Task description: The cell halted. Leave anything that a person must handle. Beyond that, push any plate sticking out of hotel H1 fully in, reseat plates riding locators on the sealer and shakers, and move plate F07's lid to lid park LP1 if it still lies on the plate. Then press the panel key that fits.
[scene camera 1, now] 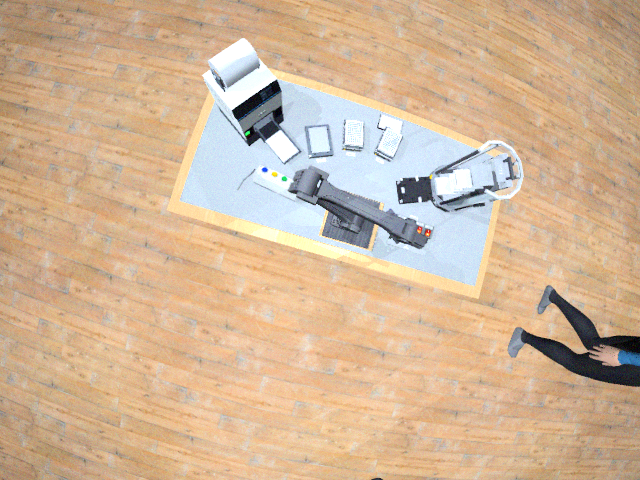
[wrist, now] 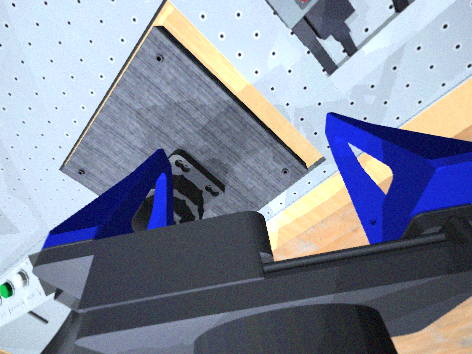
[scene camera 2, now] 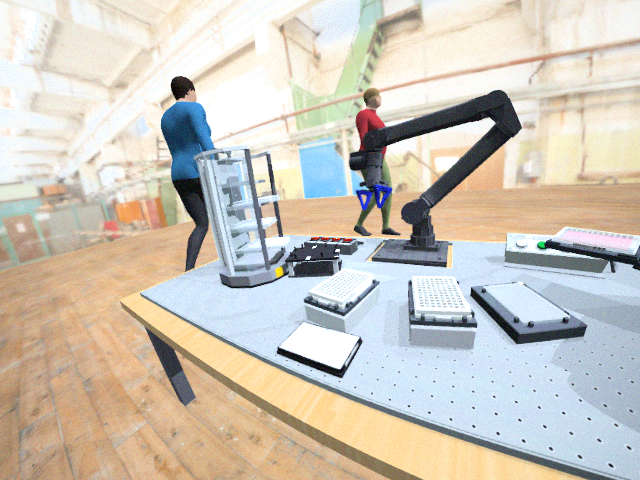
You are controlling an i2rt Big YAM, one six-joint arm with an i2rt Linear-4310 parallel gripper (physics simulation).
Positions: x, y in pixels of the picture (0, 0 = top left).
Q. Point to a white device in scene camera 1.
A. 259, 118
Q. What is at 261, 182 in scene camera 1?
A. A button box.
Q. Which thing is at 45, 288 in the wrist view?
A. A button box.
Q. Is the gripper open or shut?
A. Open.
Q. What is the gripper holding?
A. Nothing.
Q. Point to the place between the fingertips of the gripper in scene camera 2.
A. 371, 209
